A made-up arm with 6 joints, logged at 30 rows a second.
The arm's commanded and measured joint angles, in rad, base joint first. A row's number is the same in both.
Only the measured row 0 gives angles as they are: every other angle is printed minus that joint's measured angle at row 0.
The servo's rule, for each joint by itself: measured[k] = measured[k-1] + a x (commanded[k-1-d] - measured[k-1]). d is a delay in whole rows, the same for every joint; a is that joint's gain. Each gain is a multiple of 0.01, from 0.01 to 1. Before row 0 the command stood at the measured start. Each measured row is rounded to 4 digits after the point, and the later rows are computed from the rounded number. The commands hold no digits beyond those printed.
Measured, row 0:
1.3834 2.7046 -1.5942 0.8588 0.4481 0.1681
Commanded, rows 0 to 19:
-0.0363 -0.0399 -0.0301 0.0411 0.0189 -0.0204
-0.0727 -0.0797 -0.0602 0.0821 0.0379 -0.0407
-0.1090 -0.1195 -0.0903 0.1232 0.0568 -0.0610
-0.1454 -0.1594 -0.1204 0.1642 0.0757 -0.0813
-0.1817 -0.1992 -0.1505 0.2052 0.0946 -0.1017
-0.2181 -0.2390 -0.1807 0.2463 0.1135 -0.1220
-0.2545 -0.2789 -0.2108 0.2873 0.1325 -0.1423
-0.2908 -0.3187 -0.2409 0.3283 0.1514 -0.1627
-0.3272 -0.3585 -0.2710 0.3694 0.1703 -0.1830
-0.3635 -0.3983 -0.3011 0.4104 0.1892 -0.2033
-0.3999 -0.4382 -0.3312 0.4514 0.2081 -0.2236
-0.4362 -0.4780 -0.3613 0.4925 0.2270 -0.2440
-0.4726 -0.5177 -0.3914 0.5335 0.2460 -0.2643
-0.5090 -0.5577 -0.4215 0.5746 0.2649 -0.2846
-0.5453 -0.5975 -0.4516 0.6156 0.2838 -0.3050
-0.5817 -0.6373 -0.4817 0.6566 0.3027 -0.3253
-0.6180 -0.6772 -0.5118 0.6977 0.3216 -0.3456
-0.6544 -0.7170 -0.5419 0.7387 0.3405 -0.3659
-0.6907 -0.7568 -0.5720 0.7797 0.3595 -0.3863
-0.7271 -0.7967 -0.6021 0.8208 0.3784 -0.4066
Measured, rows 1 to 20:
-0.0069 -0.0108 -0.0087 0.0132 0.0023 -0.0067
-0.0194 -0.0294 -0.0236 0.0352 0.0066 -0.0179
-0.0364 -0.0537 -0.0429 0.0634 0.0126 -0.0321
-0.0571 -0.0822 -0.0654 0.0957 0.0202 -0.0483
-0.0808 -0.1138 -0.0901 0.1307 0.0291 -0.0659
-0.1069 -0.1476 -0.1164 0.1677 0.0392 -0.0844
-0.1349 -0.1831 -0.1438 0.2060 0.0504 -0.1035
-0.1645 -0.2197 -0.1720 0.2451 0.0625 -0.1230
-0.1954 -0.2572 -0.2007 0.2849 0.0754 -0.1428
-0.2273 -0.2953 -0.2298 0.3251 0.0891 -0.1628
-0.2601 -0.3339 -0.2592 0.3655 0.1034 -0.1829
-0.2936 -0.3728 -0.2888 0.4061 0.1182 -0.2031
-0.3276 -0.4119 -0.3186 0.4469 0.1335 -0.2233
-0.3621 -0.4513 -0.3484 0.4878 0.1493 -0.2435
-0.3969 -0.4908 -0.3783 0.5287 0.1654 -0.2638
-0.4320 -0.5304 -0.4083 0.5696 0.1819 -0.2841
-0.4673 -0.5700 -0.4383 0.6106 0.1987 -0.3044
-0.5028 -0.6097 -0.4683 0.6516 0.2157 -0.3247
-0.5385 -0.6494 -0.4984 0.6926 0.2330 -0.3450
-0.5743 -0.6892 -0.5285 0.7336 0.2504 -0.3653
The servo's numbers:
d 0
a 0.19 0.27 0.29 0.32 0.12 0.33

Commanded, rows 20 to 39:
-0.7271 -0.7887 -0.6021 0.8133 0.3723 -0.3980
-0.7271 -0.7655 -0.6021 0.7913 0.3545 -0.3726
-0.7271 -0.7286 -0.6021 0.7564 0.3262 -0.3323
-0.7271 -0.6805 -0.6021 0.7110 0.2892 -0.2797
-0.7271 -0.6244 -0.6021 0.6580 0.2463 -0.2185
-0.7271 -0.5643 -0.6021 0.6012 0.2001 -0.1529
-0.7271 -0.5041 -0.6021 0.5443 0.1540 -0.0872
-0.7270 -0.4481 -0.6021 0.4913 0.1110 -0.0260
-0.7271 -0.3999 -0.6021 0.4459 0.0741 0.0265
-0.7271 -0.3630 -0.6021 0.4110 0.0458 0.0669
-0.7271 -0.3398 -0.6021 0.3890 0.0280 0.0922
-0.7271 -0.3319 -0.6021 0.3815 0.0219 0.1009
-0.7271 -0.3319 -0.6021 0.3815 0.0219 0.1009
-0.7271 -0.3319 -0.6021 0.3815 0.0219 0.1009
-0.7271 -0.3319 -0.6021 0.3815 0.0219 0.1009
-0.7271 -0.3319 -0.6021 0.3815 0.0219 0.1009
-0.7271 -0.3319 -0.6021 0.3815 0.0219 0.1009
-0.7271 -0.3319 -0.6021 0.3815 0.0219 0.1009
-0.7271 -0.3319 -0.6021 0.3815 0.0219 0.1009
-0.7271 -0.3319 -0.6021 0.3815 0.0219 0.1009
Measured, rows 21 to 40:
-0.6033 -0.7161 -0.5498 0.7591 0.2650 -0.3761
-0.6268 -0.7294 -0.5650 0.7694 0.2757 -0.3749
-0.6459 -0.7292 -0.5758 0.7652 0.2818 -0.3608
-0.6613 -0.7161 -0.5834 0.7479 0.2827 -0.3340
-0.6738 -0.6913 -0.5888 0.7191 0.2783 -0.2959
-0.6839 -0.6570 -0.5927 0.6814 0.2689 -0.2487
-0.6921 -0.6157 -0.5954 0.6375 0.2551 -0.1954
-0.6987 -0.5704 -0.5973 0.5907 0.2378 -0.1395
-0.7041 -0.5244 -0.5987 0.5444 0.2182 -0.0847
-0.7085 -0.4808 -0.5997 0.5017 0.1975 -0.0347
-0.7120 -0.4427 -0.6004 0.4656 0.1772 0.0072
-0.7149 -0.4128 -0.6009 0.4387 0.1586 0.0381
-0.7172 -0.3910 -0.6012 0.4204 0.1422 0.0588
-0.7191 -0.3750 -0.6015 0.4080 0.1278 0.0727
-0.7206 -0.3634 -0.6017 0.3995 0.1151 0.0820
-0.7218 -0.3549 -0.6018 0.3937 0.1039 0.0882
-0.7228 -0.3487 -0.6019 0.3898 0.0941 0.0924
-0.7236 -0.3442 -0.6020 0.3871 0.0854 0.0952
-0.7243 -0.3409 -0.6020 0.3853 0.0778 0.0971
-0.7248 -0.3385 -0.6020 0.3841 0.0711 0.0984

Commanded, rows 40 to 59:
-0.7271 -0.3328 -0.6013 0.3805 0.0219 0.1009
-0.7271 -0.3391 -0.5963 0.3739 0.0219 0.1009
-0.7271 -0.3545 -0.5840 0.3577 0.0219 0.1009
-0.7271 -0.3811 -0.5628 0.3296 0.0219 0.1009
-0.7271 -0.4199 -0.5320 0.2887 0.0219 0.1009
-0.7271 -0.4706 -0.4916 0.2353 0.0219 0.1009
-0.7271 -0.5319 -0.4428 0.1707 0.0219 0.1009
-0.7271 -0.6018 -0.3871 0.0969 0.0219 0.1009
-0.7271 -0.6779 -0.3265 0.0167 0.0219 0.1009
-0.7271 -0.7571 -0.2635 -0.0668 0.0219 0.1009
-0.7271 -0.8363 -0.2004 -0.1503 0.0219 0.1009
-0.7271 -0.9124 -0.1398 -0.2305 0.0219 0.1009
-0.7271 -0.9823 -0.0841 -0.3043 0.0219 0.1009
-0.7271 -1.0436 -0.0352 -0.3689 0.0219 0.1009
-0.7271 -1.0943 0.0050 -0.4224 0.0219 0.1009
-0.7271 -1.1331 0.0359 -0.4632 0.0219 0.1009
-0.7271 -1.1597 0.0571 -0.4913 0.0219 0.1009
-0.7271 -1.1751 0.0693 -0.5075 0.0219 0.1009
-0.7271 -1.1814 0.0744 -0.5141 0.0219 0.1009
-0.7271 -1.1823 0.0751 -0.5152 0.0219 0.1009
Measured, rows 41 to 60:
-0.7252 -0.3370 -0.6018 0.3829 0.0652 0.0992
-0.7256 -0.3376 -0.6002 0.3800 0.0600 0.0998
-0.7259 -0.3422 -0.5955 0.3729 0.0554 0.1002
-0.7261 -0.3527 -0.5860 0.3590 0.0514 0.1004
-0.7263 -0.3708 -0.5703 0.3365 0.0479 0.1006
-0.7265 -0.3977 -0.5475 0.3041 0.0448 0.1007
-0.7266 -0.4339 -0.5171 0.2614 0.0421 0.1008
-0.7267 -0.4792 -0.4794 0.2088 0.0397 0.1008
-0.7268 -0.5328 -0.4351 0.1473 0.0376 0.1008
-0.7269 -0.5934 -0.3853 0.0788 0.0357 0.1008
-0.7269 -0.6590 -0.3317 0.0055 0.0340 0.1008
-0.7269 -0.7274 -0.2760 -0.0700 0.0325 0.1008
-0.7269 -0.7962 -0.2203 -0.1450 0.0312 0.1008
-0.7269 -0.8630 -0.1666 -0.2166 0.0301 0.1008
-0.7269 -0.9255 -0.1168 -0.2825 0.0291 0.1008
-0.7269 -0.9816 -0.0725 -0.3403 0.0282 0.1008
-0.7269 -1.0297 -0.0349 -0.3886 0.0274 0.1008
-0.7269 -1.0690 -0.0047 -0.4266 0.0267 0.1008
-0.7269 -1.0993 0.0182 -0.4546 0.0261 0.1008
-0.7269 -1.1217 0.0347 -0.4740 0.0256 0.1008

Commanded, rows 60 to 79:
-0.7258 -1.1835 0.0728 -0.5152 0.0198 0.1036
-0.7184 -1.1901 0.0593 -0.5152 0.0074 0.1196
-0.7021 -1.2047 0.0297 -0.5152 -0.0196 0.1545
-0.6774 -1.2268 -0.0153 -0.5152 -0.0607 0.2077
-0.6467 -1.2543 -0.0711 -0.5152 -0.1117 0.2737
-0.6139 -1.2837 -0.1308 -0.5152 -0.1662 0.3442
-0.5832 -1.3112 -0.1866 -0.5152 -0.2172 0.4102
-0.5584 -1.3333 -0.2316 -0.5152 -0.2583 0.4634
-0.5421 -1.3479 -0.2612 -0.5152 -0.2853 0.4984
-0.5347 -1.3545 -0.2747 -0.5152 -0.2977 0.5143
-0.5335 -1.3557 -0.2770 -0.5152 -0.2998 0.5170
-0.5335 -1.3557 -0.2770 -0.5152 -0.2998 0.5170
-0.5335 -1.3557 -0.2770 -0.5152 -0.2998 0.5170
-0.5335 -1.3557 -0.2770 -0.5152 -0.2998 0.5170
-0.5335 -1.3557 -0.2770 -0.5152 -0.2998 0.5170
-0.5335 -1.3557 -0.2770 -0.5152 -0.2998 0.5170
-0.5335 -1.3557 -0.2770 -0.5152 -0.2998 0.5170
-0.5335 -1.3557 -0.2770 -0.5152 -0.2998 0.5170
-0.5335 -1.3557 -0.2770 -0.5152 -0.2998 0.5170
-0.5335 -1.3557 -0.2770 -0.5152 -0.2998 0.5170
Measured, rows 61 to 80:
-0.7267 -1.1384 0.0457 -0.4872 0.0249 0.1017
-0.7251 -1.1524 0.0496 -0.4962 0.0228 0.1076
-0.7207 -1.1665 0.0438 -0.5023 0.0177 0.1231
-0.7125 -1.1828 0.0267 -0.5064 0.0083 0.1510
-0.7000 -1.2021 -0.0017 -0.5092 -0.0061 0.1915
-0.6836 -1.2241 -0.0391 -0.5111 -0.0253 0.2419
-0.6645 -1.2476 -0.0819 -0.5124 -0.0483 0.2974
-0.6443 -1.2707 -0.1253 -0.5133 -0.0735 0.3522
-0.6249 -1.2915 -0.1647 -0.5139 -0.0989 0.4004
-0.6078 -1.3085 -0.1966 -0.5143 -0.1228 0.4380
-0.5937 -1.3212 -0.2199 -0.5146 -0.1440 0.4641
-0.5823 -1.3305 -0.2365 -0.5148 -0.1627 0.4816
-0.5730 -1.3373 -0.2482 -0.5149 -0.1792 0.4933
-0.5655 -1.3423 -0.2566 -0.5150 -0.1937 0.5011
-0.5594 -1.3459 -0.2625 -0.5151 -0.2064 0.5063
-0.5545 -1.3485 -0.2667 -0.5151 -0.2176 0.5098
-0.5505 -1.3504 -0.2697 -0.5151 -0.2275 0.5122
-0.5473 -1.3518 -0.2718 -0.5151 -0.2362 0.5138
-0.5447 -1.3529 -0.2733 -0.5151 -0.2438 0.5149
-0.5426 -1.3537 -0.2744 -0.5151 -0.2505 0.5156

